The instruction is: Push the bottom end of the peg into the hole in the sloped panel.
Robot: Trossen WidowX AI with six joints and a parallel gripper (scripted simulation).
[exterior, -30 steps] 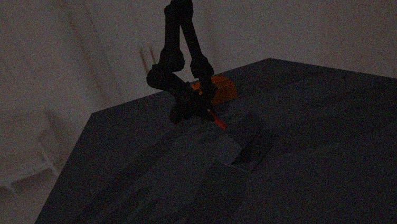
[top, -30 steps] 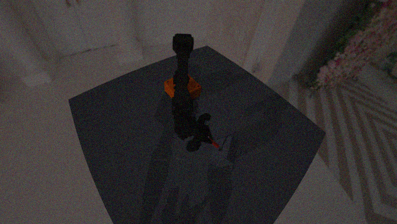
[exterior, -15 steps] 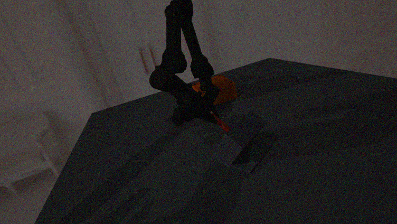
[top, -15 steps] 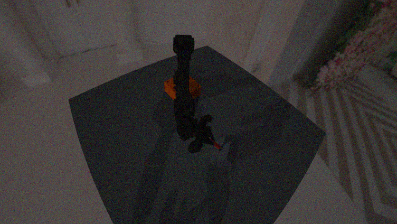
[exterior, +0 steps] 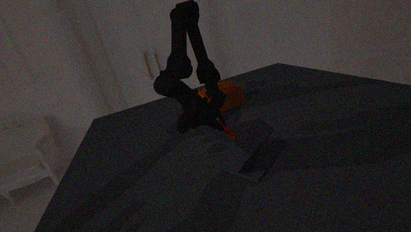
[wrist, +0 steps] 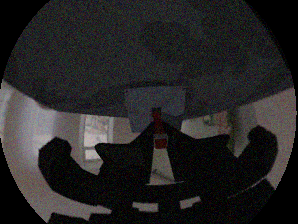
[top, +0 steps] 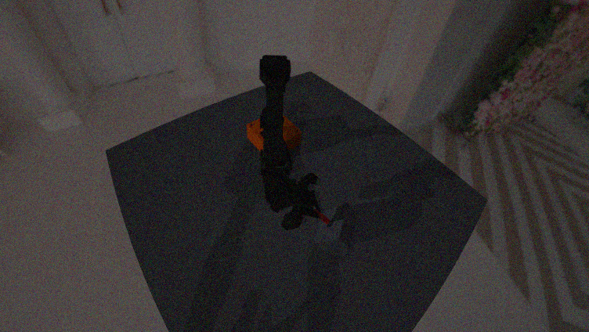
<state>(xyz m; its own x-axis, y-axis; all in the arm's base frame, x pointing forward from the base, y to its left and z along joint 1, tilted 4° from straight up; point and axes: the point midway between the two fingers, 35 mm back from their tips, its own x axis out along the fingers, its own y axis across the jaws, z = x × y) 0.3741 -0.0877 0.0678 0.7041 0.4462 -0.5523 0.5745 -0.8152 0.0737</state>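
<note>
My gripper tip is 5 cm short of the sloped panel, 4 cm to the right of it and 5 cm above it. From my gripper tip the other things lie so: red peg: 1 cm behind, 1 cm to the right, 1 cm above.
</note>
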